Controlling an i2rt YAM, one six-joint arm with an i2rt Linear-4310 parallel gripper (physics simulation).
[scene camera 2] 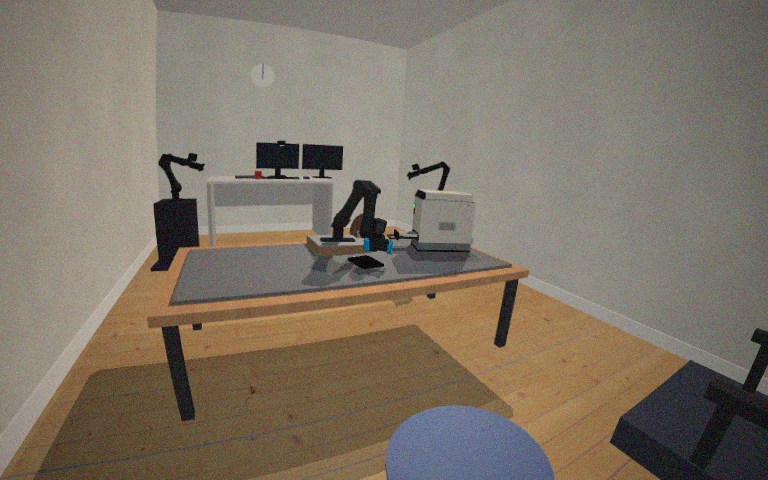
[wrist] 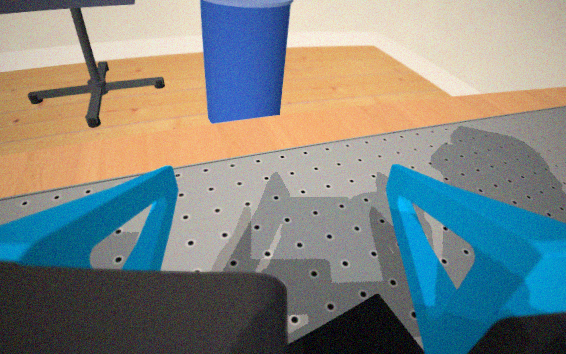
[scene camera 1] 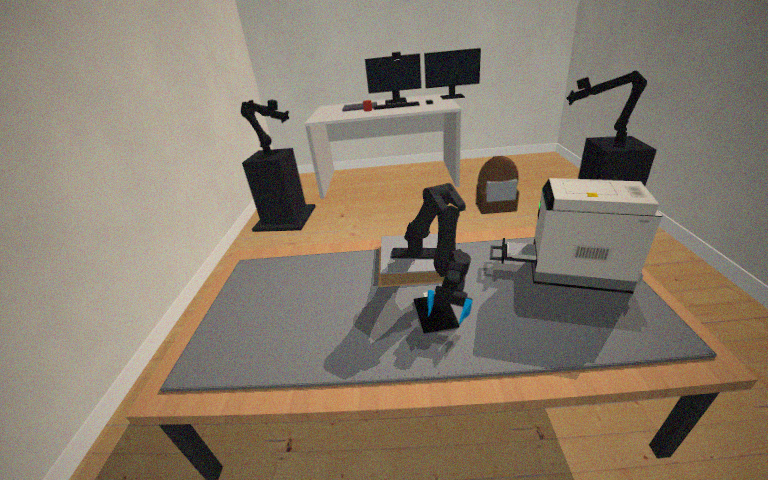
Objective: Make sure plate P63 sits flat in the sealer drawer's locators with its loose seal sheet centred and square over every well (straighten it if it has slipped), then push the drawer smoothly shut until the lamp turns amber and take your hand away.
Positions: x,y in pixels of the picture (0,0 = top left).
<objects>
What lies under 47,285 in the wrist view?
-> My gripper.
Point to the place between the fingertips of my gripper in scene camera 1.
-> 443,319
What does my gripper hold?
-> Nothing.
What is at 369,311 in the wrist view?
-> A flat black slab.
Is my gripper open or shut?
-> Open.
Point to a flat black slab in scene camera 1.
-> At 439,318
</objects>
